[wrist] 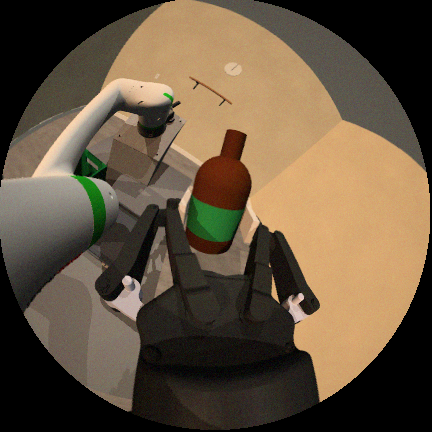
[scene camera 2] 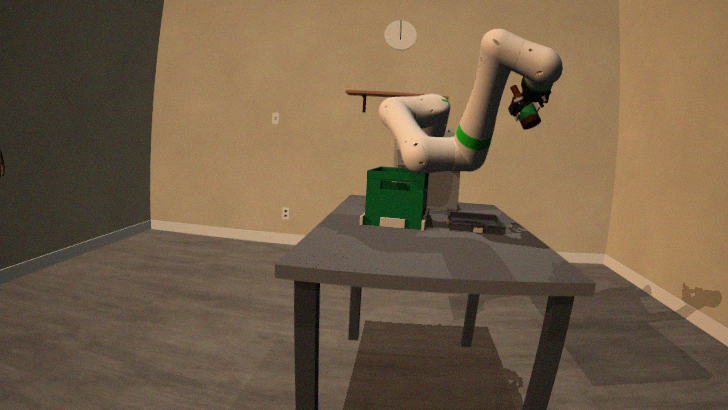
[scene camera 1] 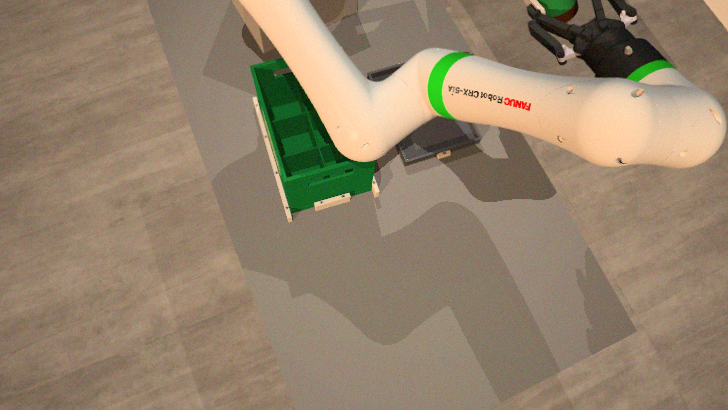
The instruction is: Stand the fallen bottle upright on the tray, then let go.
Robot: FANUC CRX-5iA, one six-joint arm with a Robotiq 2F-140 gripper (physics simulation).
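Frame: origin at the arm's base, x back, y right, z up, level; centimetres.
Where they show: arm's base at its link origin: (wrist: 151, 124).
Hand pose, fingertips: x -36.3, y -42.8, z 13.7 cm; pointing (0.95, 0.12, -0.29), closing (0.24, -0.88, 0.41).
Observation:
Each offset is from my fingertips to the top centre of the thing. Level surfaces: height alone.
The brown bottle with a green label (scene camera 1: 559, 5) (scene camera 2: 528, 111) (wrist: 215, 220) is held in the air, tilted, its neck up and its base down and to the right in the scene camera 2 view. My gripper (scene camera 2: 525, 105) (wrist: 215, 200) is shut on the bottle around its label. In the scene camera 1 view the bottle is cut off by the top edge. The dark, shallow tray @(dx +0.5, dy +15.5, dz -38.6 cm) (scene camera 1: 440, 136) (scene camera 2: 476, 227) lies flat on the table, well below the bottle and to its left in the scene camera 2 view. The arm covers part of the tray in the scene camera 1 view.
A green crate @(dx -6.4, dy +42.5, dz -23.7 cm) (scene camera 1: 326, 185) (scene camera 2: 394, 206) (wrist: 98, 171) with compartments stands left of the tray, with pale blocks around its foot. The arm's elbow passes over the crate. The robot's box-shaped base (scene camera 2: 444, 190) (wrist: 131, 160) stands behind them on the grey table @(dz -41.2 cm) (scene camera 1: 397, 290) (scene camera 2: 356, 254).

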